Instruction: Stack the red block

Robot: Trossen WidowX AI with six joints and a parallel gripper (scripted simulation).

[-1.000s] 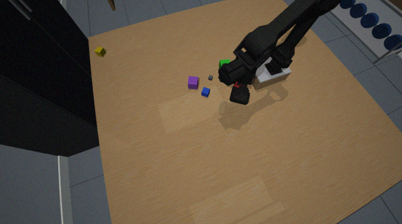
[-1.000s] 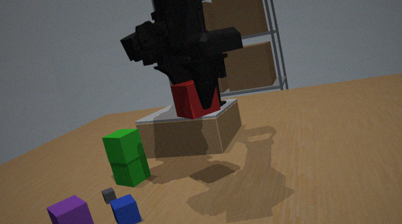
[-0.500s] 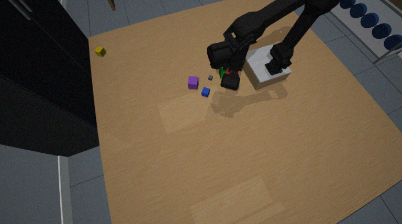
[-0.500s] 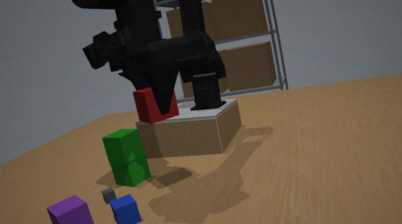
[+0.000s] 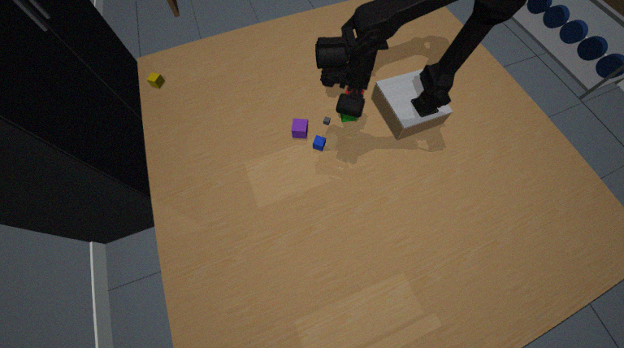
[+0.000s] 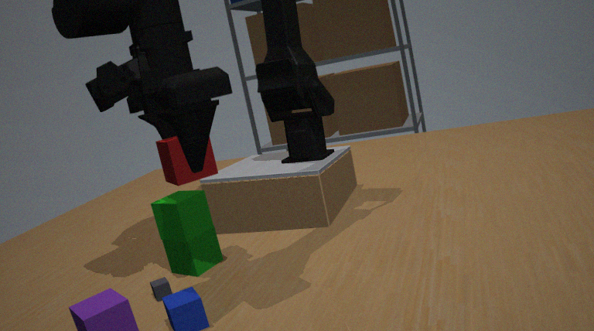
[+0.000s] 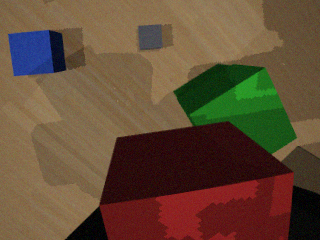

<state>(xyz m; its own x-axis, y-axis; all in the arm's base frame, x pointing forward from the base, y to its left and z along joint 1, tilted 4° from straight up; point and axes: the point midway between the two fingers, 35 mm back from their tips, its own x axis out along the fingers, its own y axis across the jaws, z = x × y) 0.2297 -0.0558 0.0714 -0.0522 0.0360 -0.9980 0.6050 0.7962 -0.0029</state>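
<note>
The small grey cube is 5 cm ahead of my gripper tip, 4 cm to the right of it and 12 cm below it. Round my gripper tip: purple block (15 cm ahead, 4 cm to the right, 10 cm below); then blue block (11 cm ahead, 3 cm to the left, 11 cm below); then red block (1 cm above).
</note>
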